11 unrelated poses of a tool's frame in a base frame.
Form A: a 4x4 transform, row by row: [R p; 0 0 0 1], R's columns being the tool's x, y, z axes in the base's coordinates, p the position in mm. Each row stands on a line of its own.
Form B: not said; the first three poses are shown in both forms.
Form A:
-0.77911 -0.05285 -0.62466 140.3
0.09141 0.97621 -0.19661 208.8
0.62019 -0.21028 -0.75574 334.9
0 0 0 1
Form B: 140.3 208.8 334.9 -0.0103 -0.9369 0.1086 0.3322
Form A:
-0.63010 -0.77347 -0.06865 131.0
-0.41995 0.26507 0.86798 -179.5
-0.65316 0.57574 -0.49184 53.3
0 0 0 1
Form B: 131.0 -179.5 53.3 -0.3862 0.7725 0.4672 0.1892
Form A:
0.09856 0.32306 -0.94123 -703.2
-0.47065 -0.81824 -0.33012 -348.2
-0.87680 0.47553 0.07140 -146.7
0 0 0 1
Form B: -703.2 -348.2 -146.7 0.6792 -0.0543 -0.6692 0.2965
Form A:
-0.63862 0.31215 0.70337 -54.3
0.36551 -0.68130 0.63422 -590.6
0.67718 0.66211 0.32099 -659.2
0 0 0 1
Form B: -54.3 -590.6 -659.2 0.4248 0.3988 0.8125 0.0164
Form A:
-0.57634 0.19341 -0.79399 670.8
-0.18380 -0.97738 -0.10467 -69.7
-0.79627 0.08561 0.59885 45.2
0 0 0 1
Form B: 670.8 -69.7 45.2 0.4478 0.0054 -0.8878 0.1062
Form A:
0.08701 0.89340 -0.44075 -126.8
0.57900 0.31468 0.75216 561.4
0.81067 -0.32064 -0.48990 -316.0
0 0 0 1
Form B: -126.8 561.4 -316.0 -0.5617 -0.6553 -0.1646 0.4774
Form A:
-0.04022 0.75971 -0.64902 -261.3
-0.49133 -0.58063 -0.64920 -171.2
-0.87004 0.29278 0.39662 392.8
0 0 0 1
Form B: -261.3 -171.2 392.8 0.5347 0.1255 -0.7102 0.4404
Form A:
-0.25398 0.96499 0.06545 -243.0
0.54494 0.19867 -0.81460 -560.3
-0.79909 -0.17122 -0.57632 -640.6
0 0 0 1
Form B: -243.0 -560.3 -640.6 0.5300 0.7122 -0.3460 0.3035
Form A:
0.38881 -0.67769 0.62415 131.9
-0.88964 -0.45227 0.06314 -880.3
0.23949 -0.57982 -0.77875 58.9
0 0 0 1
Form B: 131.9 -880.3 58.9 -0.8093 0.4842 -0.2668 0.1986
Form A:
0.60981 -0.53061 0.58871 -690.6
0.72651 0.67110 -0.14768 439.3
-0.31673 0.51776 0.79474 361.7
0 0 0 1
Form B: -690.6 439.3 361.7 0.1897 0.2581 0.3584 0.8769
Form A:
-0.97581 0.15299 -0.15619 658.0
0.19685 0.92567 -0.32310 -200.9
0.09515 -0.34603 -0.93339 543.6
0 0 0 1
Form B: 658.0 -200.9 543.6 -0.0893 -0.9791 0.1708 0.0642
